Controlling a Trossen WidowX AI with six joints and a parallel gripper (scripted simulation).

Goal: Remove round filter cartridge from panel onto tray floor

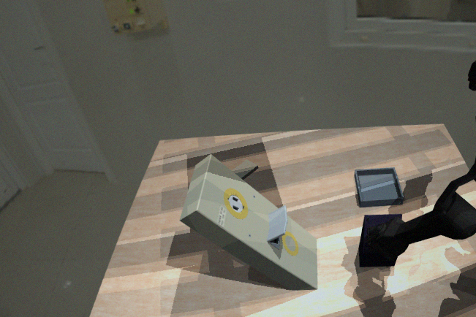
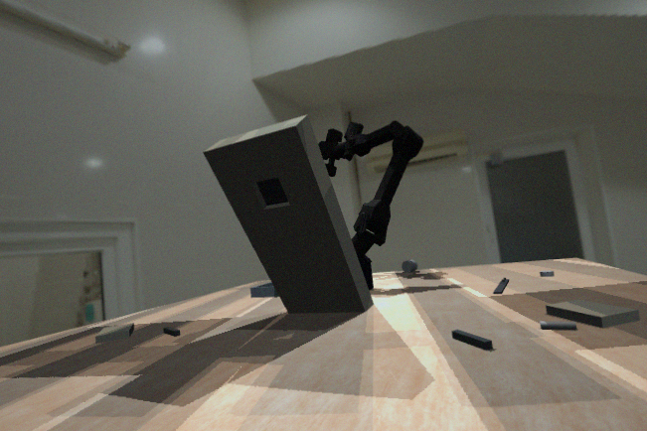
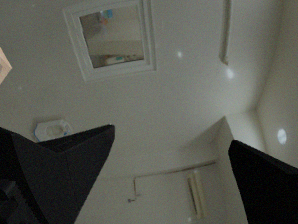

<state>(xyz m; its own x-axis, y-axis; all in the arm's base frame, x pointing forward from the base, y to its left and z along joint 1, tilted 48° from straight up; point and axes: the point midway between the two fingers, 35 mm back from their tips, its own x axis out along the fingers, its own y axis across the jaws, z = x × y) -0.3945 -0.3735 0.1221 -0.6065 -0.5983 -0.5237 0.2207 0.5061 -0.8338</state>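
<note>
The filter cartridge lies 740 mm ahead of my gripper tip, 250 mm below it and 170 mm to the left of it. The rest, counted from my gripper tip: blue-grey tray 510 mm below, 300 mm ahead, 90 mm to the right.
</note>
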